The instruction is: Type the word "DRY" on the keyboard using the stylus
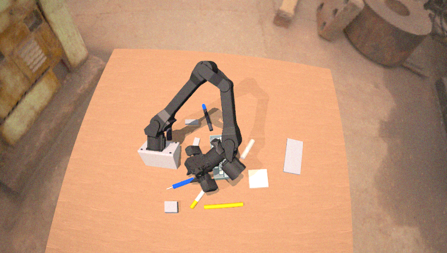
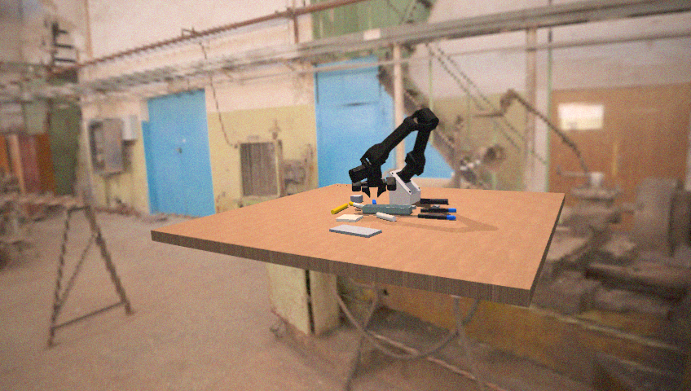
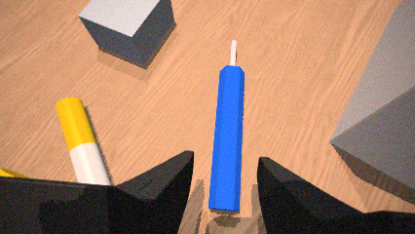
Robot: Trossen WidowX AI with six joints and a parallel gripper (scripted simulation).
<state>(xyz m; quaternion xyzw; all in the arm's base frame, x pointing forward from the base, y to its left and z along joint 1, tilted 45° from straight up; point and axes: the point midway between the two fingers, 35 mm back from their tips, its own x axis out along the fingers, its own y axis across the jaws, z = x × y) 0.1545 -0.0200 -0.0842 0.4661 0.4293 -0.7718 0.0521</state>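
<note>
The blue stylus is 50 mm behind my gripper tip, 30 mm to the right of it and 30 mm below it. Round my gripper tip: grey cube (60 mm behind, 120 mm to the right, 20 mm below); stylus tip (80 mm behind, 40 mm to the right, 30 mm below); yellow-tipped marker (40 mm ahead, 70 mm to the right, 30 mm below).
</note>
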